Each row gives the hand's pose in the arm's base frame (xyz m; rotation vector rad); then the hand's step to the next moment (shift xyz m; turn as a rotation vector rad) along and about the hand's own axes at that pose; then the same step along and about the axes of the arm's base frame.
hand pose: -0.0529 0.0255 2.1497 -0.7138 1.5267 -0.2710
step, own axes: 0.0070 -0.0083 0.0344 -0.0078 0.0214 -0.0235
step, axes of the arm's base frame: 0.0357 -0.0018 -0.0046 -0.0288 0.0151 -0.0035
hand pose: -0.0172 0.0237 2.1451 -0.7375 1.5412 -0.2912
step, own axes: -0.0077 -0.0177 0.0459 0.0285 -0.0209 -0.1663
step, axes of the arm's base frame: 0.0486 0.0026 0.0107 -0.1526 -0.0740 0.0112
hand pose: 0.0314 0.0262 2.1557 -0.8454 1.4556 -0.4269
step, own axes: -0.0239 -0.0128 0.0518 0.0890 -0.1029 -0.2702
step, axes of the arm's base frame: 0.0504 0.0212 0.0207 -0.2272 -0.1960 0.0385
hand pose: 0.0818 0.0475 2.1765 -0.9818 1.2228 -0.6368
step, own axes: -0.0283 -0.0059 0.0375 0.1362 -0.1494 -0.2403
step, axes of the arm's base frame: 0.0294 0.0313 0.0200 -0.1819 -0.2493 0.0583
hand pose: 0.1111 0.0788 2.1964 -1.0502 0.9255 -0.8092
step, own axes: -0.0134 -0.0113 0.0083 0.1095 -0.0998 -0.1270
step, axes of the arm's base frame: 0.0010 0.0115 0.0156 -0.0836 -0.1713 0.0419
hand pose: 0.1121 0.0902 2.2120 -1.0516 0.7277 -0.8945
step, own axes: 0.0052 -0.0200 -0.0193 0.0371 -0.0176 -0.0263
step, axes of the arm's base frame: -0.0192 -0.0170 0.0119 -0.0099 -0.0475 0.0046
